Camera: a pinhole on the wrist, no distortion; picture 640 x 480 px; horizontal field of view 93.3 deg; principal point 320.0 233.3 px. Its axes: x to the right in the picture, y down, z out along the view. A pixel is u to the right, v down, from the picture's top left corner.
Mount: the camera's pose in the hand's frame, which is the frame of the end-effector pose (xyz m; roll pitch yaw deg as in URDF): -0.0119 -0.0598 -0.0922 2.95 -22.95 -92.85
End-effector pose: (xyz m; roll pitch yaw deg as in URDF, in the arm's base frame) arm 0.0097 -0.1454 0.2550 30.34 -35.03 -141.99
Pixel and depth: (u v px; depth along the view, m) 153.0 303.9 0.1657
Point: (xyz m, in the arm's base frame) 0.0622 -0.1841 0.3248
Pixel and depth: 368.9 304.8 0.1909
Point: -0.0104 -0.0823 0.3325
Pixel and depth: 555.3 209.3 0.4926
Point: -0.0618 0.3643 0.4755
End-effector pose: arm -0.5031 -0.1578 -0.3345 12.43 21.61 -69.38
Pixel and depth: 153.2 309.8 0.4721
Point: -0.1471 -0.2526 -0.0773
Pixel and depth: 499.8 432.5 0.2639
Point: -0.5716 -0.4044 -0.2099
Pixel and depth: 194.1 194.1 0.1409
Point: -0.4676 -0.1221 -0.3004
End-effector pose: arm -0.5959 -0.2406 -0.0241 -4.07 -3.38 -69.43
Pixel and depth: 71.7 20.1 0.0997
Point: -0.5731 -0.1476 -0.0686
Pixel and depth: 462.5 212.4 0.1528
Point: -0.6649 -0.2287 0.0544
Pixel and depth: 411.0 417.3 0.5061
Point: -0.4901 -0.4635 0.4381
